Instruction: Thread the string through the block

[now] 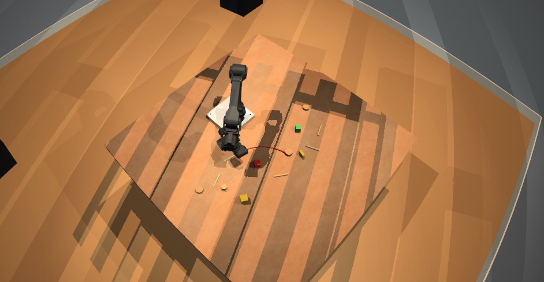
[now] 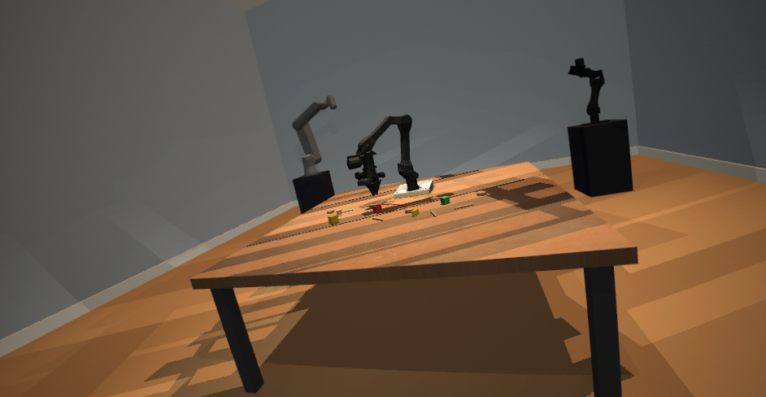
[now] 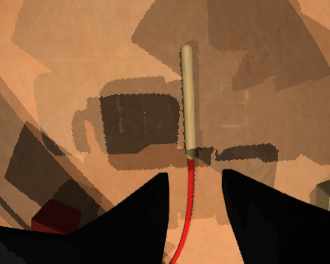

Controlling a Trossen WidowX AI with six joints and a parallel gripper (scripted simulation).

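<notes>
My gripper tip is 10 mm to the left of the thin wooden stick and 50 mm above it. From my gripper tip the other things lie so: green cube: 170 mm ahead, 340 mm to the left, 40 mm below; round wooden button: 210 mm ahead, 190 mm to the left, 50 mm below; red block: 130 mm ahead, 30 mm to the left, 40 mm below.
</notes>
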